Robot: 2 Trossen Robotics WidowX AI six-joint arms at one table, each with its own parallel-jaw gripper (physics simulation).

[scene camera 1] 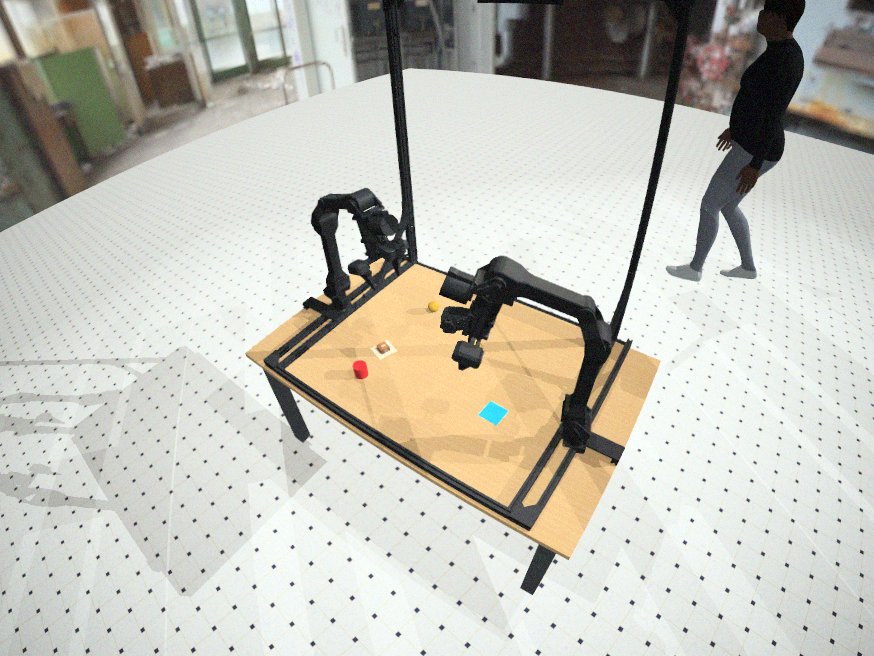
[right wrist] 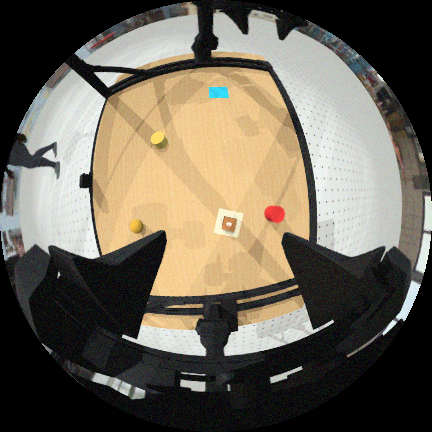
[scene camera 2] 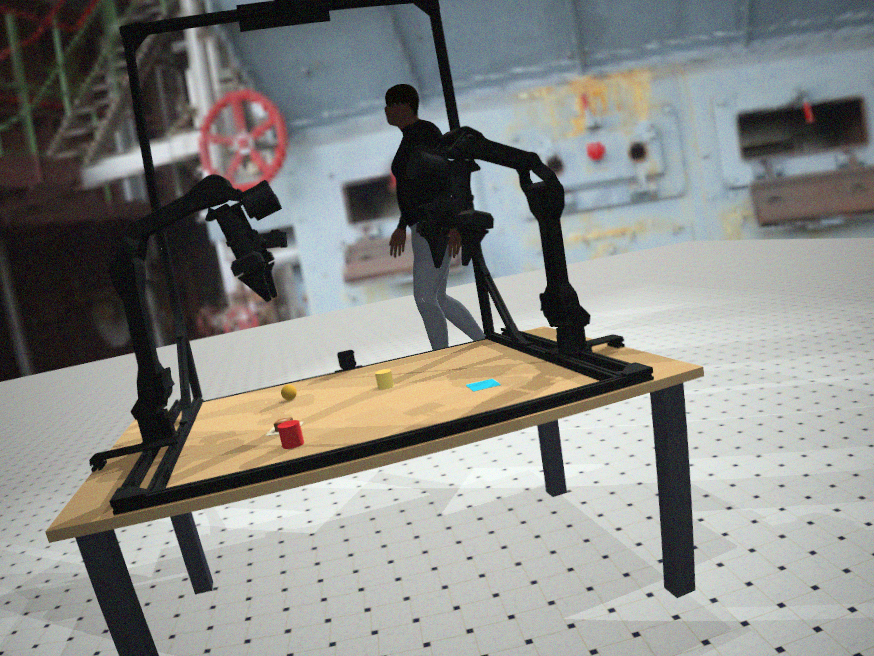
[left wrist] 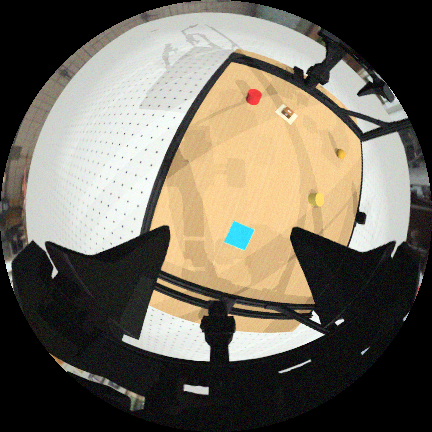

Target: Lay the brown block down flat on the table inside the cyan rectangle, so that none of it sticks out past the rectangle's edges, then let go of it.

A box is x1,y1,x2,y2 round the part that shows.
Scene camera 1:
my left gripper: [440,300,497,370]
my right gripper: [347,235,408,289]
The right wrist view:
my right gripper: [14,230,410,431]
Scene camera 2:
my left gripper: [415,186,493,267]
my right gripper: [226,225,286,301]
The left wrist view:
my left gripper: [11,225,419,431]
